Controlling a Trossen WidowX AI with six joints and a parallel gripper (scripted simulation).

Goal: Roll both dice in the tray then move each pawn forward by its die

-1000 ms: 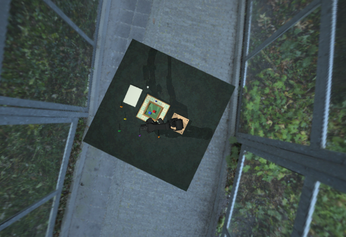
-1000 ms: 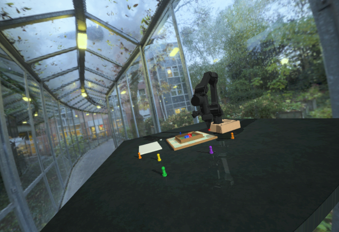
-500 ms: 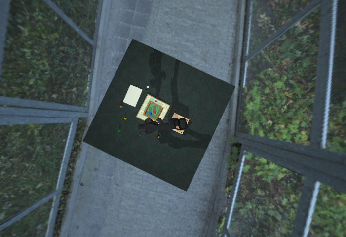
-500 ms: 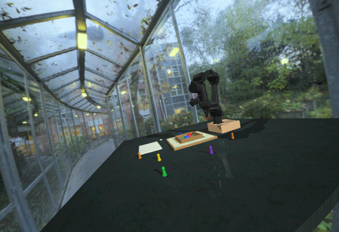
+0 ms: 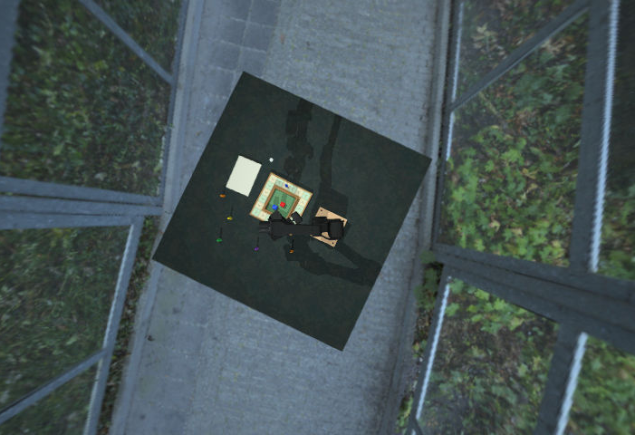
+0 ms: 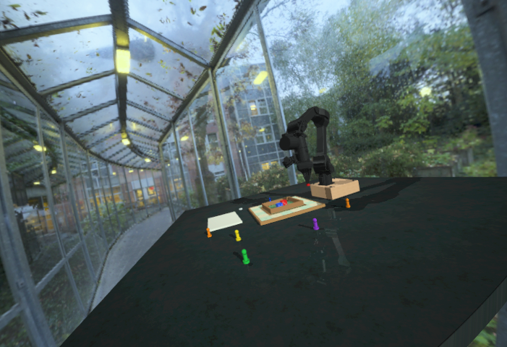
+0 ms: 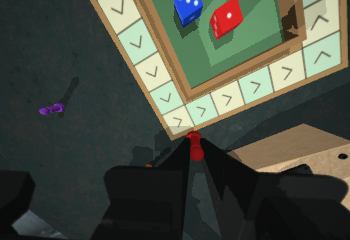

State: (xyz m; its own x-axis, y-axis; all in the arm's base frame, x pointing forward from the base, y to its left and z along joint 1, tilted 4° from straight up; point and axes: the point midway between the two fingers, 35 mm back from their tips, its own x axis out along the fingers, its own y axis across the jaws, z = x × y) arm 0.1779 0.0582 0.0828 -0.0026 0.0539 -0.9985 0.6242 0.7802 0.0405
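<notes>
My gripper tip is 23 cm to the left of the blue pawn, 8 cm short of it and 8 cm above it. Also, from my gripper tip: green tray: 11 cm to the right, 10 cm below, 9 cm ahead; then purple pawn: 19 cm to the left, 16 cm ahead, 9 cm below; then red pawn: 1 cm above.
</notes>
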